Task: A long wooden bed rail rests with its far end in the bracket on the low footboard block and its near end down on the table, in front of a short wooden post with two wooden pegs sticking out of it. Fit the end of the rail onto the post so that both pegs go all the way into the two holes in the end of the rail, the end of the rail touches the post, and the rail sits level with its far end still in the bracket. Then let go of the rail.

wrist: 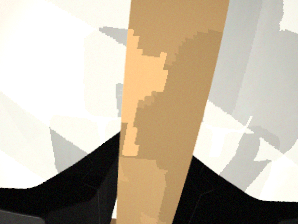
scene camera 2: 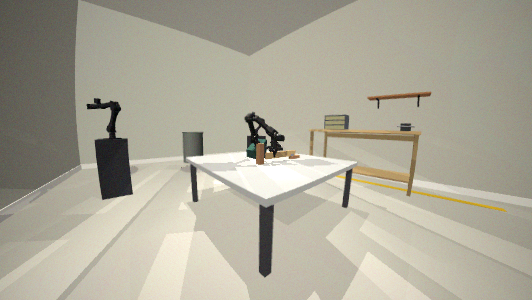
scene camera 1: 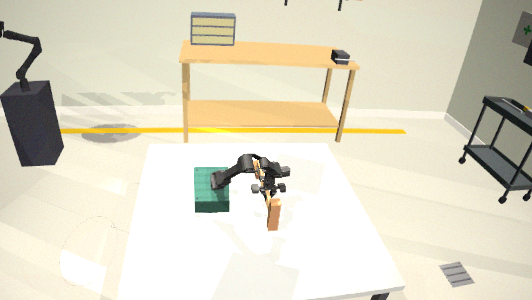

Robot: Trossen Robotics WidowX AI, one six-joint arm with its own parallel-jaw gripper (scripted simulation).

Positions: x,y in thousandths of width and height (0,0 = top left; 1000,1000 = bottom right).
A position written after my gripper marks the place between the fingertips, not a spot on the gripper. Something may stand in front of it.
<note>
I see my gripper (wrist: 482,623) and a wooden bed rail (wrist: 569,270).
</note>
